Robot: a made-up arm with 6 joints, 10 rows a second.
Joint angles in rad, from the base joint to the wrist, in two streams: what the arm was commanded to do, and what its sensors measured. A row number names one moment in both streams.
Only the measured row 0 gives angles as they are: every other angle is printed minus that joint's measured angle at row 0.
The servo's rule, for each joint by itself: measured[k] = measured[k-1] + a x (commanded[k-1-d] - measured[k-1]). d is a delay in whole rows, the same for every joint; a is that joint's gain. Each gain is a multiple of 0.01, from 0.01 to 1. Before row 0 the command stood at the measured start. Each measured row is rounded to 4 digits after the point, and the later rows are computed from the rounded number. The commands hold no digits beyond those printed.
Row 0, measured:
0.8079 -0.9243 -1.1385 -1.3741 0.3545 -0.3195
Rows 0 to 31, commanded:
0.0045 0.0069 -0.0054 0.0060 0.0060 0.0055
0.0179 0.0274 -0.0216 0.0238 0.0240 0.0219
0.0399 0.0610 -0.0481 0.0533 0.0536 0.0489
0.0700 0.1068 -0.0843 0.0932 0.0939 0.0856
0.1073 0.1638 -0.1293 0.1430 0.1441 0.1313
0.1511 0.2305 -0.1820 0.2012 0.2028 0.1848
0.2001 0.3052 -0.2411 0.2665 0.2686 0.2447
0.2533 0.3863 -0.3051 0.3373 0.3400 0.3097
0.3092 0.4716 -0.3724 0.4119 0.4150 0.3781
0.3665 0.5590 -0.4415 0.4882 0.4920 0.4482
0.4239 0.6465 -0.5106 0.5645 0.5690 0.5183
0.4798 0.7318 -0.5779 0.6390 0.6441 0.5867
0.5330 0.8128 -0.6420 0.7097 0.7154 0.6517
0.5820 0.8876 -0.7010 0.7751 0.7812 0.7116
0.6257 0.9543 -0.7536 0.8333 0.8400 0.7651
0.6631 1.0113 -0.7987 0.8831 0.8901 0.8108
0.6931 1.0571 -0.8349 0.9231 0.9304 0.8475
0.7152 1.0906 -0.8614 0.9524 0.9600 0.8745
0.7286 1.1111 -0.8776 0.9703 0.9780 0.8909
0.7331 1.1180 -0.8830 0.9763 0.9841 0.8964
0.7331 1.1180 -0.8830 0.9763 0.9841 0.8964
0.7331 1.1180 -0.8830 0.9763 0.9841 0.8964
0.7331 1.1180 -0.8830 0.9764 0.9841 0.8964
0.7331 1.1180 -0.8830 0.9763 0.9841 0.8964
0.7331 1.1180 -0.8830 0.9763 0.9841 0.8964
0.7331 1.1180 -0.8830 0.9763 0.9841 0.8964
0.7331 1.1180 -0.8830 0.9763 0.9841 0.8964
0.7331 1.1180 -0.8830 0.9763 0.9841 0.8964
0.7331 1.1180 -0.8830 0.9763 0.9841 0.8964
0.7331 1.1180 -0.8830 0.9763 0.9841 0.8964
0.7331 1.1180 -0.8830 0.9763 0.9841 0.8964
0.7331 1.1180 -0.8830 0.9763 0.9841 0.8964
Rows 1 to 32, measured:
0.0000 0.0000 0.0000 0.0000 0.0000 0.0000
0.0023 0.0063 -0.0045 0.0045 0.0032 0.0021
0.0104 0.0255 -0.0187 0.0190 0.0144 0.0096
0.0257 0.0578 -0.0431 0.0447 0.0356 0.0245
0.0487 0.1024 -0.0773 0.0811 0.0671 0.0477
0.0792 0.1583 -0.1205 0.1275 0.1087 0.0795
0.1166 0.2240 -0.1715 0.1828 0.1595 0.1195
0.1600 0.2979 -0.2293 0.2456 0.2184 0.1671
0.2085 0.3783 -0.2922 0.3144 0.2841 0.2213
0.2609 0.4632 -0.3588 0.3875 0.3548 0.2809
0.3158 0.5504 -0.4274 0.4630 0.4289 0.3445
0.3720 0.6379 -0.4965 0.5391 0.5046 0.4105
0.4281 0.7233 -0.5641 0.6140 0.5799 0.4775
0.4826 0.8047 -0.6288 0.6858 0.6531 0.5437
0.5343 0.8801 -0.6887 0.7528 0.7223 0.6075
0.5818 0.9476 -0.7426 0.8132 0.7859 0.6674
0.6241 1.0056 -0.7892 0.8656 0.8422 0.7219
0.6600 1.0525 -0.8271 0.9087 0.8898 0.7696
0.6887 1.0872 -0.8556 0.9415 0.9277 0.8095
0.7094 1.1089 -0.8739 0.9631 0.9549 0.8404
0.7217 1.1172 -0.8815 0.9730 0.9707 0.8617
0.7276 1.1179 -0.8827 0.9755 0.9779 0.8749
0.7305 1.1180 -0.8829 0.9761 0.9812 0.8831
0.7319 1.1180 -0.8830 0.9763 0.9828 0.8882
0.7325 1.1180 -0.8830 0.9763 0.9835 0.8913
0.7328 1.1180 -0.8830 0.9763 0.9838 0.8932
0.7330 1.1180 -0.8830 0.9763 0.9840 0.8944
0.7331 1.1180 -0.8830 0.9763 0.9841 0.8952
0.7331 1.1180 -0.8830 0.9763 0.9841 0.8957
0.7331 1.1180 -0.8830 0.9763 0.9841 0.8960
0.7331 1.1180 -0.8830 0.9763 0.9841 0.8962
0.7331 1.1180 -0.8830 0.9763 0.9841 0.8963
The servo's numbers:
d 1
a 0.52 0.91 0.83 0.75 0.54 0.38

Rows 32 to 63, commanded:
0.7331 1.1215 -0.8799 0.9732 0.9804 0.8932
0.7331 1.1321 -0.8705 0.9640 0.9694 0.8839
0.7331 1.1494 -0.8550 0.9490 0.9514 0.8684
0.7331 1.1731 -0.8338 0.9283 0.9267 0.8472
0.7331 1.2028 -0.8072 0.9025 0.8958 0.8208
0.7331 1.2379 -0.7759 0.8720 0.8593 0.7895
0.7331 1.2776 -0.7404 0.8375 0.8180 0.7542
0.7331 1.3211 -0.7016 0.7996 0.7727 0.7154
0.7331 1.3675 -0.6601 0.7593 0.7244 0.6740
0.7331 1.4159 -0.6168 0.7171 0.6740 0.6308
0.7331 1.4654 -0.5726 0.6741 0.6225 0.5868
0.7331 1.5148 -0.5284 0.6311 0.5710 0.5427
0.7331 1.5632 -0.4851 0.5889 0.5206 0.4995
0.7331 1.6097 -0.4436 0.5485 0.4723 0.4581
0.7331 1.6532 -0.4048 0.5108 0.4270 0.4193
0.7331 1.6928 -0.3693 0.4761 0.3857 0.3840
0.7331 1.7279 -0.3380 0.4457 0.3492 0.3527
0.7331 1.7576 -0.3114 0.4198 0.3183 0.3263
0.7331 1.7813 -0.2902 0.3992 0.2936 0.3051
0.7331 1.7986 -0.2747 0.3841 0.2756 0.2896
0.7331 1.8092 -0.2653 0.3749 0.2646 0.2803
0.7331 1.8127 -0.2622 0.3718 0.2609 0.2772
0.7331 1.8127 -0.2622 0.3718 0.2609 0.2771
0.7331 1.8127 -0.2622 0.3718 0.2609 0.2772
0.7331 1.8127 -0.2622 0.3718 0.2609 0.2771
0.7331 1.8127 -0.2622 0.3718 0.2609 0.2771
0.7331 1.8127 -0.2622 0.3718 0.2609 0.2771
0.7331 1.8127 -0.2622 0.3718 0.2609 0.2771
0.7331 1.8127 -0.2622 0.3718 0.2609 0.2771
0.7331 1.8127 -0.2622 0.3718 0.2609 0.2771
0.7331 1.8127 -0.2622 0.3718 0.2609 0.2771
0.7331 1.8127 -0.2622 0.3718 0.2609 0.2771
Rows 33 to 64, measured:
0.7331 1.1180 -0.8830 0.9763 0.9841 0.8963
0.7331 1.1212 -0.8804 0.9740 0.9821 0.8951
0.7331 1.1311 -0.8722 0.9665 0.9752 0.8908
0.7331 1.1478 -0.8579 0.9534 0.9623 0.8823
0.7331 1.1708 -0.8379 0.9346 0.9431 0.8690
0.7331 1.1999 -0.8124 0.9105 0.9176 0.8507
0.7331 1.2345 -0.7821 0.8816 0.8861 0.8274
0.7331 1.2737 -0.7475 0.8485 0.8493 0.7996
0.7331 1.3168 -0.7094 0.8118 0.8079 0.7676
0.7331 1.3629 -0.6685 0.7724 0.7628 0.7320
0.7331 1.4111 -0.6256 0.7309 0.7148 0.6935
0.7331 1.4605 -0.5816 0.6883 0.6650 0.6530
0.7331 1.5099 -0.5374 0.6454 0.6142 0.6111
0.7331 1.5584 -0.4940 0.6030 0.5637 0.5687
0.7331 1.6051 -0.4522 0.5621 0.5143 0.5267
0.7331 1.6489 -0.4129 0.5236 0.4672 0.4859
0.7331 1.6888 -0.3767 0.4880 0.4232 0.4472
0.7331 1.7244 -0.3446 0.4563 0.3832 0.4113
0.7331 1.7546 -0.3170 0.4289 0.3482 0.3790
0.7331 1.7789 -0.2948 0.4066 0.3187 0.3509
0.7331 1.7968 -0.2781 0.3897 0.2954 0.3276
0.7331 1.8081 -0.2675 0.3786 0.2788 0.3096
0.7331 1.8123 -0.2631 0.3735 0.2691 0.2973
0.7331 1.8127 -0.2624 0.3722 0.2647 0.2896
0.7331 1.8127 -0.2622 0.3719 0.2626 0.2849
0.7331 1.8127 -0.2622 0.3718 0.2617 0.2819
0.7331 1.8127 -0.2622 0.3718 0.2613 0.2801
0.7331 1.8127 -0.2622 0.3718 0.2611 0.2790
0.7331 1.8127 -0.2622 0.3718 0.2610 0.2783
0.7331 1.8127 -0.2622 0.3718 0.2609 0.2778
0.7331 1.8127 -0.2622 0.3718 0.2609 0.2775
0.7331 1.8127 -0.2622 0.3718 0.2609 0.2773

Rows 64 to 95, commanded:
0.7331 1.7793 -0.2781 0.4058 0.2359 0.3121
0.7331 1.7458 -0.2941 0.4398 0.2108 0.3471
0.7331 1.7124 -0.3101 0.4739 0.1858 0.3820
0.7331 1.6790 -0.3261 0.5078 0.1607 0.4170
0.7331 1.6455 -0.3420 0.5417 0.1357 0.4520
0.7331 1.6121 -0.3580 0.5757 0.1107 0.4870
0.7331 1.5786 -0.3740 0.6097 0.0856 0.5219
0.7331 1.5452 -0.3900 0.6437 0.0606 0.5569
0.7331 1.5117 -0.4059 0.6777 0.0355 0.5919
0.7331 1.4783 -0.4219 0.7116 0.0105 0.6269
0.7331 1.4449 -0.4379 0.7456 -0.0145 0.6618
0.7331 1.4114 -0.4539 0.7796 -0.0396 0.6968
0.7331 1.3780 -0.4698 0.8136 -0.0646 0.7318
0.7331 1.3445 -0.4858 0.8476 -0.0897 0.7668
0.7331 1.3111 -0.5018 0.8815 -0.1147 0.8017
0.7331 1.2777 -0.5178 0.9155 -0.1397 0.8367
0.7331 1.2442 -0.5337 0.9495 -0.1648 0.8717
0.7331 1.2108 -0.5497 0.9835 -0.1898 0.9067
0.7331 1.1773 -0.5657 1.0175 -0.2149 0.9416
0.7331 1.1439 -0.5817 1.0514 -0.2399 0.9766
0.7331 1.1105 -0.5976 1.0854 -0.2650 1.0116
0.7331 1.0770 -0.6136 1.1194 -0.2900 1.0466
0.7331 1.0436 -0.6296 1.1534 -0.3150 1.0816
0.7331 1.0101 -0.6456 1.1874 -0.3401 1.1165
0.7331 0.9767 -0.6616 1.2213 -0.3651 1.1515
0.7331 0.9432 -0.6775 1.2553 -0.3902 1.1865
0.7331 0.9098 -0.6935 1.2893 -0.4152 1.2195
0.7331 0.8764 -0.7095 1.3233 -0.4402 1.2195
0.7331 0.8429 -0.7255 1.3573 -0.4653 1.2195
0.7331 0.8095 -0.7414 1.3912 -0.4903 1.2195
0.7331 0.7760 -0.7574 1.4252 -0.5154 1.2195
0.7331 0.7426 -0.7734 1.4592 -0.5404 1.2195
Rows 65 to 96, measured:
0.7331 1.8127 -0.2622 0.3718 0.2609 0.2772
0.7331 1.7823 -0.2754 0.3973 0.2474 0.2905
0.7331 1.7491 -0.2909 0.4292 0.2276 0.3120
0.7331 1.7157 -0.3068 0.4627 0.2050 0.3386
0.7331 1.6823 -0.3228 0.4965 0.1811 0.3684
0.7331 1.6488 -0.3387 0.5304 0.1566 0.4002
0.7331 1.6154 -0.3547 0.5644 0.1318 0.4332
0.7331 1.5819 -0.3707 0.5984 0.1069 0.4669
0.7331 1.5485 -0.3867 0.6324 0.0819 0.5011
0.7331 1.5150 -0.4026 0.6664 0.0568 0.5356
0.7331 1.4816 -0.4186 0.7003 0.0318 0.5703
0.7331 1.4482 -0.4346 0.7343 0.0068 0.6051
0.7331 1.4147 -0.4506 0.7683 -0.0183 0.6399
0.7331 1.3813 -0.4665 0.8023 -0.0433 0.6748
0.7331 1.3478 -0.4825 0.8363 -0.0684 0.7098
0.7331 1.3144 -0.4985 0.8702 -0.0934 0.7447
0.7331 1.2810 -0.5145 0.9042 -0.1184 0.7797
0.7331 1.2475 -0.5304 0.9382 -0.1435 0.8147
0.7331 1.2141 -0.5464 0.9722 -0.1685 0.8497
0.7331 1.1806 -0.5624 1.0062 -0.1936 0.8846
0.7331 1.1472 -0.5784 1.0401 -0.2186 0.9196
0.7331 1.1138 -0.5943 1.0741 -0.2437 0.9546
0.7331 1.0803 -0.6103 1.1081 -0.2687 0.9896
0.7331 1.0469 -0.6263 1.1421 -0.2937 1.0246
0.7331 1.0134 -0.6423 1.1761 -0.3188 1.0595
0.7331 0.9800 -0.6583 1.2100 -0.3438 1.0945
0.7331 0.9465 -0.6742 1.2440 -0.3689 1.1295
0.7331 0.9131 -0.6902 1.2780 -0.3939 1.1637
0.7331 0.8797 -0.7062 1.3120 -0.4189 1.1849
0.7331 0.8462 -0.7222 1.3460 -0.4440 1.1980
0.7331 0.8128 -0.7381 1.3799 -0.4690 1.2062
0.7331 0.7793 -0.7541 1.4139 -0.4941 1.2113

